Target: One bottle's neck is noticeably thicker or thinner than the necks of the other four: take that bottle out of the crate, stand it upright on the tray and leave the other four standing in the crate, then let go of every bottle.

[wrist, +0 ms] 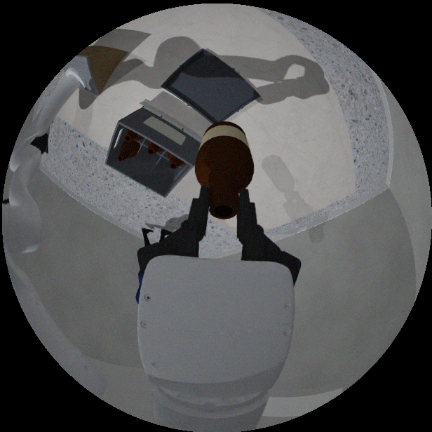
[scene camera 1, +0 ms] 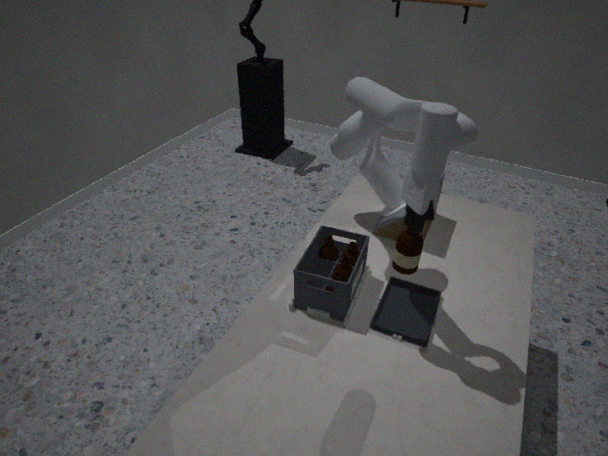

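A brown bottle with a cream label (scene camera 1: 408,250) (wrist: 225,155) hangs upright in my gripper (scene camera 1: 416,224) (wrist: 223,197), which is shut on its neck. In the scene view the bottle appears behind the tray's far edge, above the table. The dark tray (scene camera 1: 407,310) (wrist: 212,90) lies flat and bears no bottle. The grey crate (scene camera 1: 320,294) (wrist: 165,132) stands beside the tray, on its left in the scene view. Four brown bottles stand in it, among them one at the back left (scene camera 1: 328,249) and one at the front right (scene camera 1: 342,273). Their necks are too small to compare.
The white arm (scene camera 1: 432,155) stands behind the tray on a wedge-shaped wooden base (scene camera 1: 392,230) (wrist: 106,65). The crate's walls rise well above the pale table (scene camera 1: 400,400). A black pedestal (scene camera 1: 261,105) with a dark arm stands on the floor at the back left.
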